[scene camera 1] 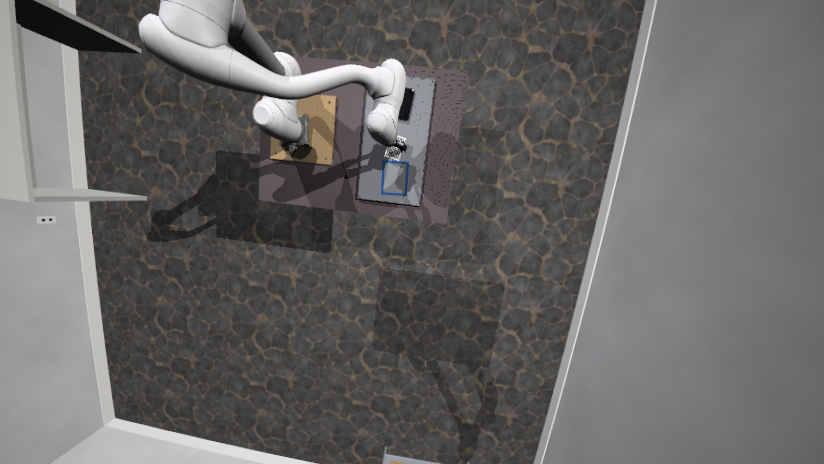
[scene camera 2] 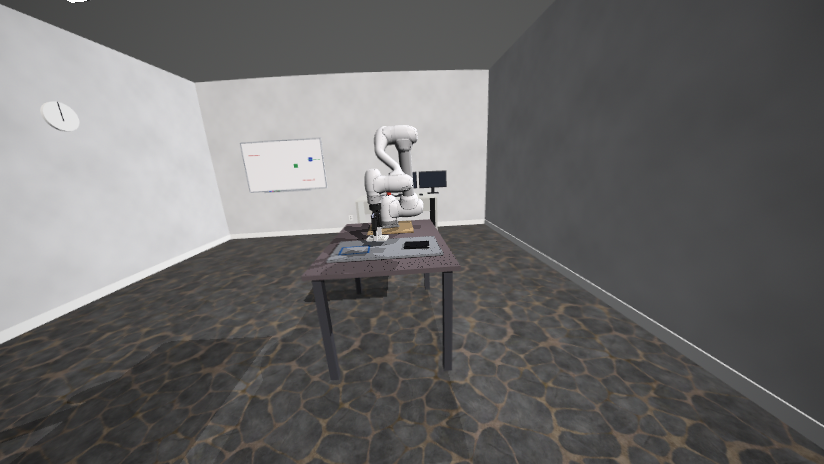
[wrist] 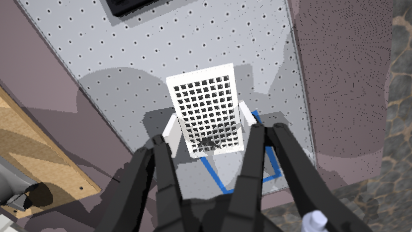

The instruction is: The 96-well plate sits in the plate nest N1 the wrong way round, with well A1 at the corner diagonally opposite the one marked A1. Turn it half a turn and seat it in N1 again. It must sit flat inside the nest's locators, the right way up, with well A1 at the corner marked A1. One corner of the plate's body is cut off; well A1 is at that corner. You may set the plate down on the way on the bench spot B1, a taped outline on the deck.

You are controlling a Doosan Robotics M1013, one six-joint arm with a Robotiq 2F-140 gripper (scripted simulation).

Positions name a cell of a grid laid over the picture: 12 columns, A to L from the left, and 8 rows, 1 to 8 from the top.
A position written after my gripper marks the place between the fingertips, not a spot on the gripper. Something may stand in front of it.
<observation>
In view: my gripper (wrist: G4) and a white 96-well plate (wrist: G4).
</observation>
